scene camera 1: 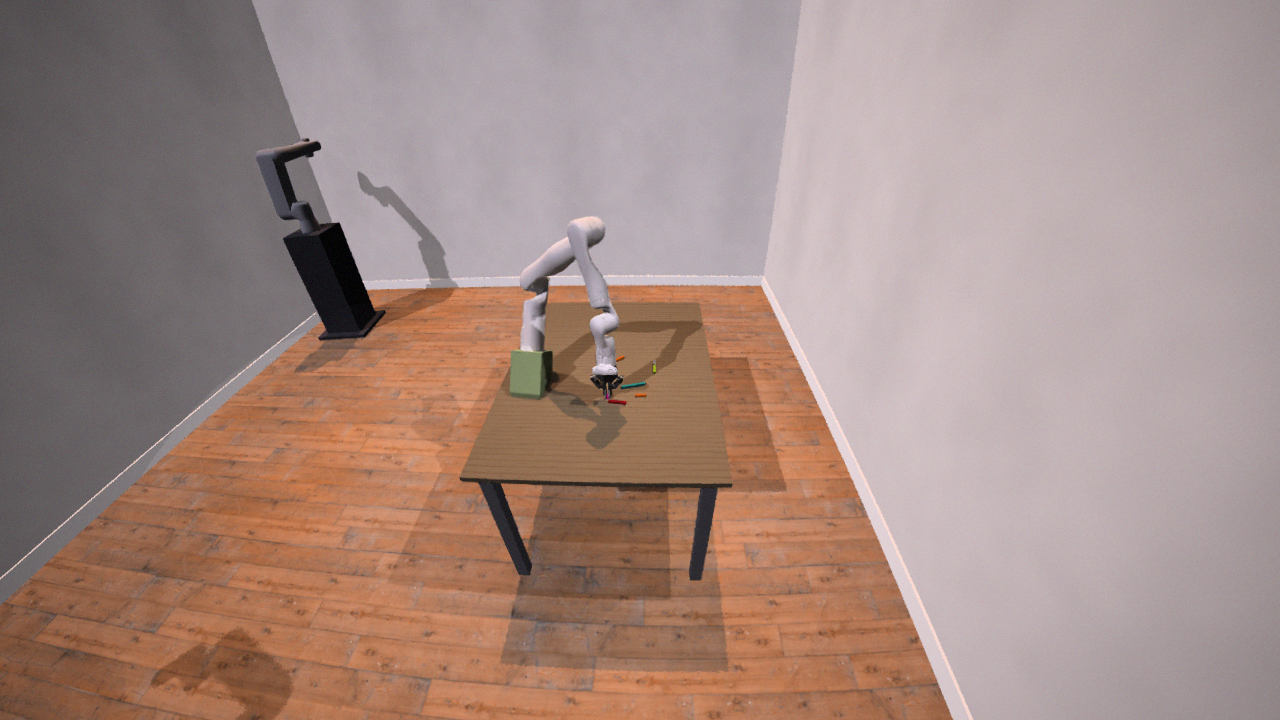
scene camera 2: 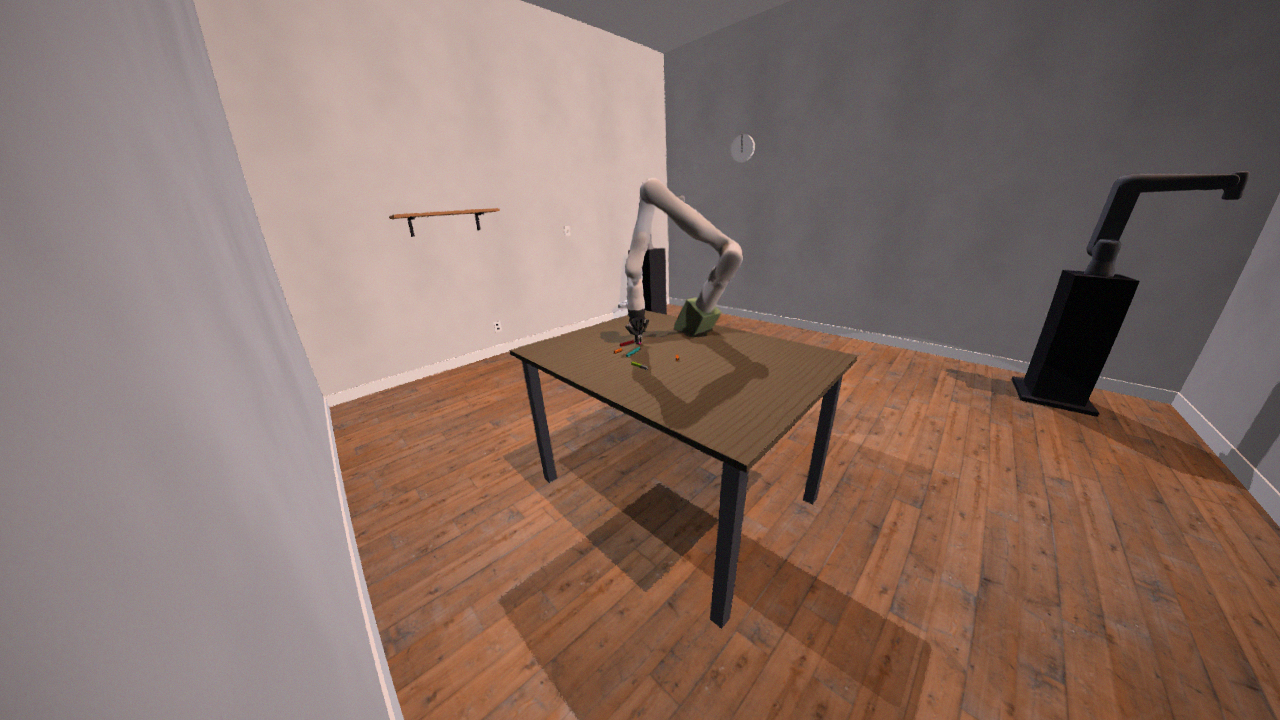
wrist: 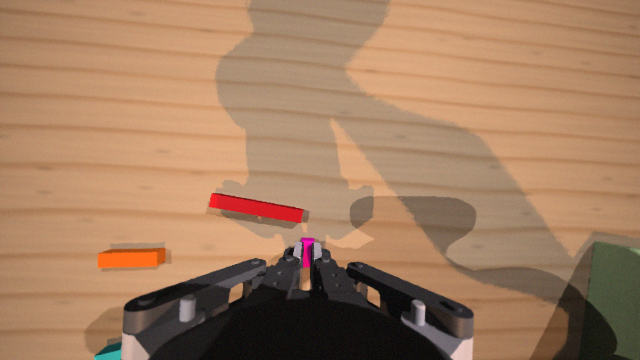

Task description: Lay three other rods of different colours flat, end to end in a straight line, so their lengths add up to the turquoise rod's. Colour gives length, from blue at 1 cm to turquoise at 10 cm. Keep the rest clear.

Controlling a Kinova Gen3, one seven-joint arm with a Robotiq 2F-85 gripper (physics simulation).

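Frame: origin at the arm's base, x ahead, y left, z up, level; centimetres.
Where they show: gripper, fingertip midpoint: (scene camera 1: 607,395) (scene camera 2: 638,342) (wrist: 307,254); arm's base, link origin: (scene camera 1: 532,350) (scene camera 2: 704,306).
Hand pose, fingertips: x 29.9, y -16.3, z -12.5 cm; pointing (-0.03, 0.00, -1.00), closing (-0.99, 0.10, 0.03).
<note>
Things, the pixels of their top centre, and the offset from my fingertips. Level surfaces: height alone.
- short magenta rod, top centre: (wrist: 307,254) dx +0.0, dy -0.2, dz +0.4 cm
- red rod, top centre: (wrist: 256,208) (scene camera 1: 617,401) (scene camera 2: 626,342) dx +3.7, dy -3.9, dz +0.4 cm
- orange rod, top centre: (wrist: 127,259) (scene camera 1: 640,394) (scene camera 2: 617,349) dx +13.0, dy -0.7, dz +0.4 cm
- turquoise rod, top centre: (scene camera 1: 633,384) (scene camera 2: 633,350) dx +10.5, dy +5.7, dz +0.4 cm
- yellow-green rod, top centre: (scene camera 2: 636,363) (scene camera 1: 654,368) dx +20.2, dy +15.8, dz +0.4 cm
- orange piece, top centre: (scene camera 2: 677,356) (scene camera 1: 619,357) dx +5.7, dy +24.9, dz +0.4 cm
- wooden table, surface height: dz -0.6 cm
My gripper (wrist: 307,254) (scene camera 1: 607,392) (scene camera 2: 638,341) is shut on a short magenta rod (wrist: 307,246), low over the table. A red rod (wrist: 256,208) (scene camera 1: 617,402) (scene camera 2: 626,342) lies flat just beyond the fingertips in the wrist view, slightly slanted. An orange rod (wrist: 131,258) (scene camera 1: 640,395) (scene camera 2: 618,351) lies flat to its left there. The turquoise rod (scene camera 1: 633,385) (scene camera 2: 633,351) lies flat near the gripper; a corner of it shows in the wrist view (wrist: 109,352). A yellow-green rod (scene camera 1: 654,368) (scene camera 2: 637,364) and another orange piece (scene camera 1: 620,359) (scene camera 2: 677,358) lie farther off.
The wooden table (scene camera 1: 590,461) (scene camera 2: 572,356) carries the arm's green base block (scene camera 1: 529,374) (scene camera 2: 696,317) (wrist: 612,300), which stands right of the gripper in the wrist view. A dark end shows by the yellow-green rod; its colour is too small to tell.
</note>
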